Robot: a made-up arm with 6 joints.
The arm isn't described. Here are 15 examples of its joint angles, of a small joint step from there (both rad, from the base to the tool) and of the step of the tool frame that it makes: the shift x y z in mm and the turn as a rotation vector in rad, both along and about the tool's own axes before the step.
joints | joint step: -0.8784 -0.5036 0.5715 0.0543 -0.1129 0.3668 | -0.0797 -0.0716 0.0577 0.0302 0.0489 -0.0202
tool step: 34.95 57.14 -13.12 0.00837 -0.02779 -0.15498
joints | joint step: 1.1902 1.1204 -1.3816 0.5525 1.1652 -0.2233 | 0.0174 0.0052 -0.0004 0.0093 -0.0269 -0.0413
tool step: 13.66 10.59 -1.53 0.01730 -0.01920 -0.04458
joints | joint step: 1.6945 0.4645 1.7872 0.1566 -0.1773 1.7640 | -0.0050 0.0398 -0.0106 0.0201 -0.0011 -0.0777
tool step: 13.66 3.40 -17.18 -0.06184 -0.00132 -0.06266
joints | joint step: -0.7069 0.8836 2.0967 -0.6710 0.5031 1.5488 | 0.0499 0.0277 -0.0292 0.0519 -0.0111 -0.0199
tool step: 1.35 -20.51 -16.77 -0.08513 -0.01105 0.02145
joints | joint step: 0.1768 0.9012 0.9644 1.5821 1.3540 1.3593 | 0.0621 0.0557 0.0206 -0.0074 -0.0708 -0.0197
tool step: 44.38 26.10 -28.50 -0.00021 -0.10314 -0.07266
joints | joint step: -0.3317 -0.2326 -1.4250 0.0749 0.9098 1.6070 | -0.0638 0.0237 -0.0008 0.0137 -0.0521 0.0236
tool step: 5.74 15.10 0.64 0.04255 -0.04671 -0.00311
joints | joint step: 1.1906 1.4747 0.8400 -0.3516 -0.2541 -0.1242 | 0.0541 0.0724 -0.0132 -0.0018 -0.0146 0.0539
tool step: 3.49 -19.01 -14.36 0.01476 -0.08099 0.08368
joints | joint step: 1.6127 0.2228 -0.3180 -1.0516 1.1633 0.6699 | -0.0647 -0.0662 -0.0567 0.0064 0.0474 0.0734
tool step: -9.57 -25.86 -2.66 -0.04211 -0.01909 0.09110
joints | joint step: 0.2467 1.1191 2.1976 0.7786 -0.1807 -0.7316 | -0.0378 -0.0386 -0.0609 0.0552 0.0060 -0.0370
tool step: 3.65 -12.81 2.50 0.02033 -0.02767 0.03698
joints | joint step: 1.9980 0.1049 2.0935 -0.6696 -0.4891 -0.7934 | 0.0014 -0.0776 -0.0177 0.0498 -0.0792 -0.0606
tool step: 9.13 7.69 14.01 0.02363 0.01975 -0.06974
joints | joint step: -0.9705 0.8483 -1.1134 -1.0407 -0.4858 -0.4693 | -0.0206 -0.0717 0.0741 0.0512 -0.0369 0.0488
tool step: -16.36 4.19 26.56 0.17081 -0.03756 0.08028
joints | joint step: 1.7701 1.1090 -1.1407 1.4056 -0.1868 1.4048 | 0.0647 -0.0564 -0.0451 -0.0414 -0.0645 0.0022
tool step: -11.44 -17.62 -51.57 -0.02151 -0.12811 0.06163
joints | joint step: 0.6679 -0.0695 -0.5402 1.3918 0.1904 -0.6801 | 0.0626 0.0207 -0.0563 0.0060 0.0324 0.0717
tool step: -15.78 -30.63 15.38 0.06808 0.05245 0.11015
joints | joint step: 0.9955 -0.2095 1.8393 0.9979 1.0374 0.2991 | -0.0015 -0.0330 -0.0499 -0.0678 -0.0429 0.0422
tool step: -25.18 -38.53 9.68 0.05895 -0.00062 0.15184
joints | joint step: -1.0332 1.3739 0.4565 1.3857 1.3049 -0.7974 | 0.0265 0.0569 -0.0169 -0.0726 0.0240 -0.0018
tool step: -1.34 2.83 -19.06 0.00305 -0.03958 0.03287
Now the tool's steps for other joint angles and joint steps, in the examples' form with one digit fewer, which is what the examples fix.
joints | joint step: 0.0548 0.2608 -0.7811 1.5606 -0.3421 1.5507 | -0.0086 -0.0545 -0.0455 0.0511 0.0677 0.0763
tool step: -17.7 -10.6 -19.0 -0.0780 0.0354 0.0554
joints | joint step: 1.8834 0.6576 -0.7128 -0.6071 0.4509 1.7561 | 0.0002 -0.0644 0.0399 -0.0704 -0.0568 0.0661
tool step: 2.5 -35.6 -26.5 -0.0087 -0.1126 0.0947
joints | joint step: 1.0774 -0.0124 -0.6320 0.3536 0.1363 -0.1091 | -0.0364 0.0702 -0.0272 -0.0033 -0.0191 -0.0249
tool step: -3.4 -9.8 10.2 -0.0424 0.0382 -0.0087
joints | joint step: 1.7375 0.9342 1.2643 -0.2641 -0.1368 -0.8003 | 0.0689 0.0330 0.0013 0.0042 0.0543 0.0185
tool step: -4.7 -4.9 -10.0 0.0168 -0.0329 0.0638
